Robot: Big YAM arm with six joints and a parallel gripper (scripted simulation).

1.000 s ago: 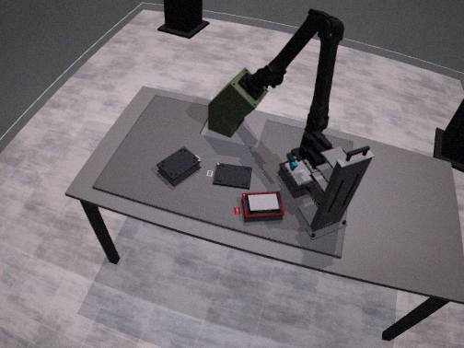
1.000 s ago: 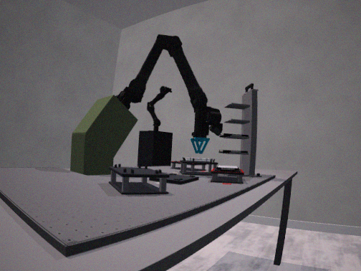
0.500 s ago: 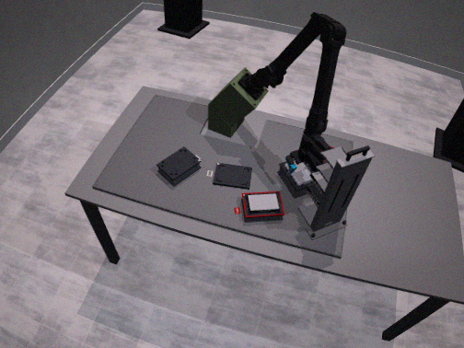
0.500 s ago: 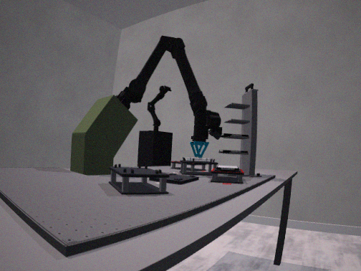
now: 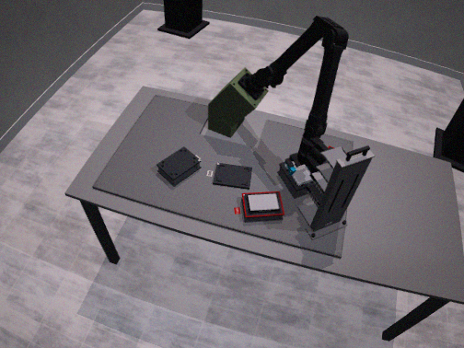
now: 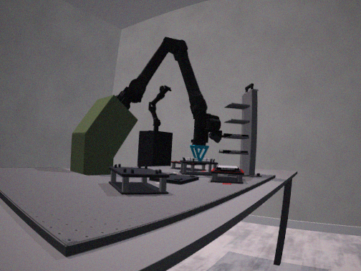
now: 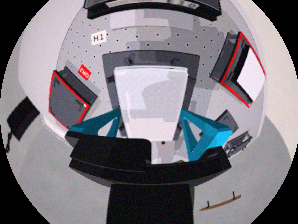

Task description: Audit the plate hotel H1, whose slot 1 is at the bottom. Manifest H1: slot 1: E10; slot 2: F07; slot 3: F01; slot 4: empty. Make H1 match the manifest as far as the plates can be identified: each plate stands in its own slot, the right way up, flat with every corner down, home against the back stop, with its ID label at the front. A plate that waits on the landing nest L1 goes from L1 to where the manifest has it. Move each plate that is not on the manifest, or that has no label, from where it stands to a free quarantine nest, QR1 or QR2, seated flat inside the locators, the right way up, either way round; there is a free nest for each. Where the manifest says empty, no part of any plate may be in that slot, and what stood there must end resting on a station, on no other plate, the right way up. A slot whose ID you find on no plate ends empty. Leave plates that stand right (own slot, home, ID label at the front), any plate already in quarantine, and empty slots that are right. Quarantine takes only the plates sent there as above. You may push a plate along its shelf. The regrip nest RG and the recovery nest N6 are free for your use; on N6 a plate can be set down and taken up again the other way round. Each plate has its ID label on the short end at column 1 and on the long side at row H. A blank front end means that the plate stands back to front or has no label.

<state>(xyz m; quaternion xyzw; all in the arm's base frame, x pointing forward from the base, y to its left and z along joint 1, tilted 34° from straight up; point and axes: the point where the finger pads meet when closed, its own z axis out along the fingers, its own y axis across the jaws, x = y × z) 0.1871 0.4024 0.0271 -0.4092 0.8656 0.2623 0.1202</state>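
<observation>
Right now the white-topped plate is right at my hand. The rest, counted from my hand: plate hotel H1: 200 mm to the left, 160 mm ahead, 140 mm above; then red-framed nest: 180 mm behind, 130 mm to the left, 40 mm below.
</observation>
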